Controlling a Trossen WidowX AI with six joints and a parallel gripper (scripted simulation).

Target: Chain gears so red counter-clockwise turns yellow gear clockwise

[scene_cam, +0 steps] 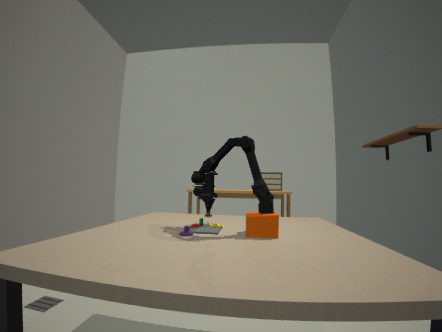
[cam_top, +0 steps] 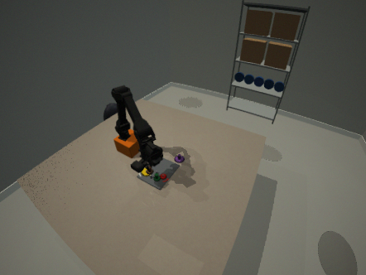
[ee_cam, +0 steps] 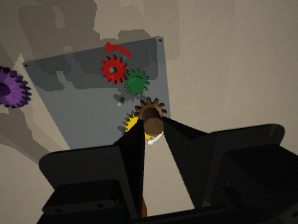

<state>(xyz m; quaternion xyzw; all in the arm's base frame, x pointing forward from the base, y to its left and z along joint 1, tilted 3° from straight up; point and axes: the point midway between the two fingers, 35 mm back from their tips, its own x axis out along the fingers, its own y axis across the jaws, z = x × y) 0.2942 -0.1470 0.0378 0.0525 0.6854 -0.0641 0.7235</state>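
My gripper tip is 1 cm above the brown gear. Round my gripper tip: red gear: 6 cm ahead, 3 cm to the left, 7 cm below; then green gear: 4 cm ahead, 1 cm to the left, 6 cm below; then yellow gear: 4 cm behind, 2 cm to the left, 7 cm below.
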